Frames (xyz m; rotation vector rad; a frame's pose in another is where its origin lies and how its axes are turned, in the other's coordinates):
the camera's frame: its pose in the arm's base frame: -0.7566 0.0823 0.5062 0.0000 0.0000 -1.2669
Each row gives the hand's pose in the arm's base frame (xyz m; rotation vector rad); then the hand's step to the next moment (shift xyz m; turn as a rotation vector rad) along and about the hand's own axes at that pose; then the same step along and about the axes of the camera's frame.
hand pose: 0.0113 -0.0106 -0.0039 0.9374 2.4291 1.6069
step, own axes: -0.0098 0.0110 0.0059 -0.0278 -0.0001 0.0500
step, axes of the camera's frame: 0.0022 0.0151 0.0043 -0.0120 0.0475 -0.0295
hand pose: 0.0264 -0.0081 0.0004 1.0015 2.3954 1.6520
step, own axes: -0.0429 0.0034 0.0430 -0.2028 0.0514 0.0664
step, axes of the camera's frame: 0.0038 0.0538 -0.0281 0.1055 0.1872 -0.0447
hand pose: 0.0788 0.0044 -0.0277 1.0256 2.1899 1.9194
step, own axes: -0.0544 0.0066 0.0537 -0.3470 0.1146 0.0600
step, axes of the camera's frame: 0.0027 0.0719 -0.0266 0.2208 0.2946 -0.0404
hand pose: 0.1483 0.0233 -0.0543 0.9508 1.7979 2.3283
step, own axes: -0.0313 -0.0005 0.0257 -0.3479 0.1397 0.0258
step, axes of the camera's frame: 0.0019 0.0391 -0.0106 0.2545 0.2755 -0.0230
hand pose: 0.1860 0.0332 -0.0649 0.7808 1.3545 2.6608
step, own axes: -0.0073 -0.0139 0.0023 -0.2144 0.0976 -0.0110
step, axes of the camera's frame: -0.0064 0.0072 -0.0126 0.1795 0.1518 -0.0184
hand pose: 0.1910 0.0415 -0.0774 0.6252 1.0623 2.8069
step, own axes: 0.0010 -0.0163 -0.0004 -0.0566 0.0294 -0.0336
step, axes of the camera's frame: -0.0124 0.0015 -0.0105 0.0645 0.0221 -0.0233
